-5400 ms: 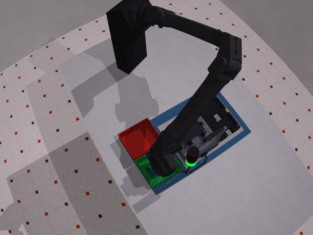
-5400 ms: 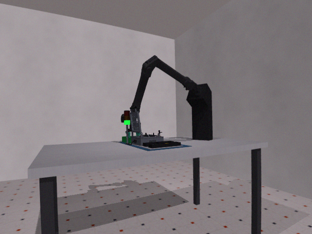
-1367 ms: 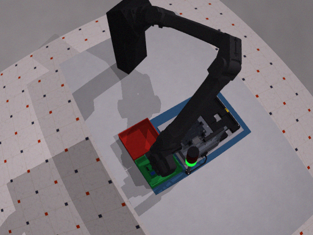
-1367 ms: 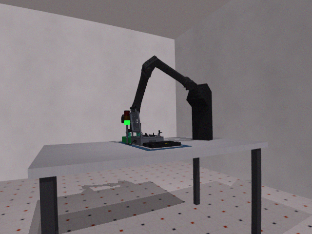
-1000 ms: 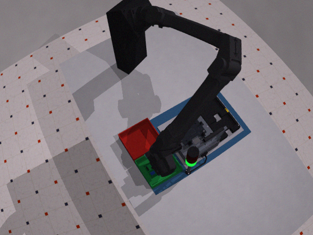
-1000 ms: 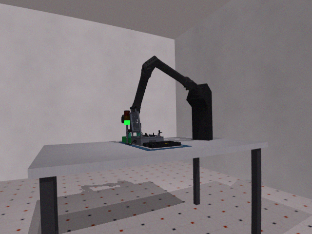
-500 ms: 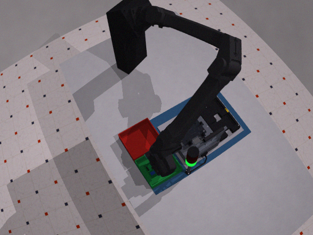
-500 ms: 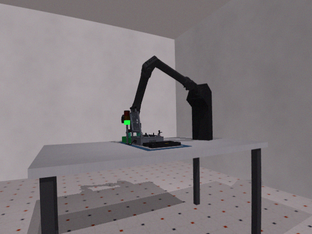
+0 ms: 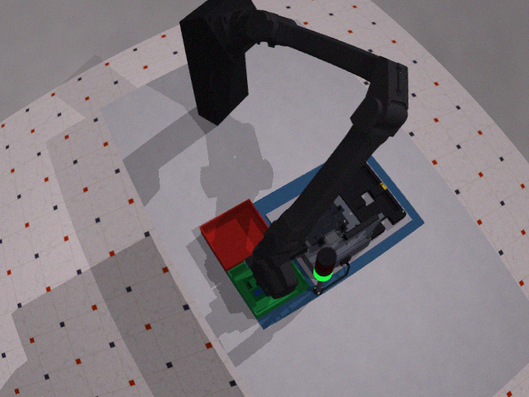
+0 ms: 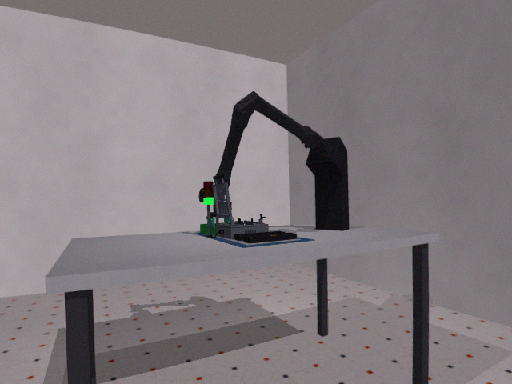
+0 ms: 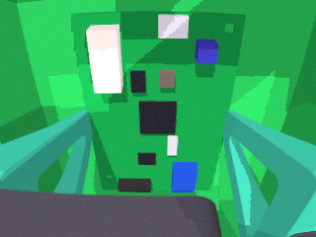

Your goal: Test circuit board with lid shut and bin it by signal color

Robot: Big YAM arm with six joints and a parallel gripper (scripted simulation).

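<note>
My hand is right at the green circuit board. The rest, counted from my hand: green bin: right at my hand; then red bin: 140 mm behind, 20 mm to the right; then tester plate: 70 mm behind, 200 mm to the left, 50 mm above.
</note>
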